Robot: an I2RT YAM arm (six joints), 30 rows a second.
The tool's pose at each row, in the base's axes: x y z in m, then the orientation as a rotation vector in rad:
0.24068 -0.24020 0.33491 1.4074 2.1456 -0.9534
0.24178 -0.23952 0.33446 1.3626 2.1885 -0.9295
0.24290 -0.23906 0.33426 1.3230 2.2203 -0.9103
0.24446 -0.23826 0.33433 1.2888 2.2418 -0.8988
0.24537 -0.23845 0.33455 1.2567 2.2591 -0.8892
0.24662 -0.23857 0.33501 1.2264 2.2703 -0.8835
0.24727 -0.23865 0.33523 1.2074 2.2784 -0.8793
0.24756 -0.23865 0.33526 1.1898 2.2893 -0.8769
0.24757 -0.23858 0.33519 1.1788 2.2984 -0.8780
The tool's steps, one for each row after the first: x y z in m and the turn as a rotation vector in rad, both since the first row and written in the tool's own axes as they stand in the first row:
0.00027 0.00132 -0.00022 -0.0287 0.0059 -0.0375
0.00023 0.00253 -0.00046 -0.0528 0.0075 -0.0679
0.00006 0.00413 -0.00114 -0.0705 0.0047 -0.0921
-0.00058 0.00484 -0.00119 -0.0864 0.0002 -0.1136
-0.00148 0.00580 -0.00146 -0.0996 -0.0078 -0.1319
-0.00194 0.00630 -0.00158 -0.1081 -0.0118 -0.1440
-0.00208 0.00655 -0.00161 -0.1144 -0.0133 -0.1575
-0.00199 0.00660 -0.00161 -0.1161 -0.0129 -0.1679

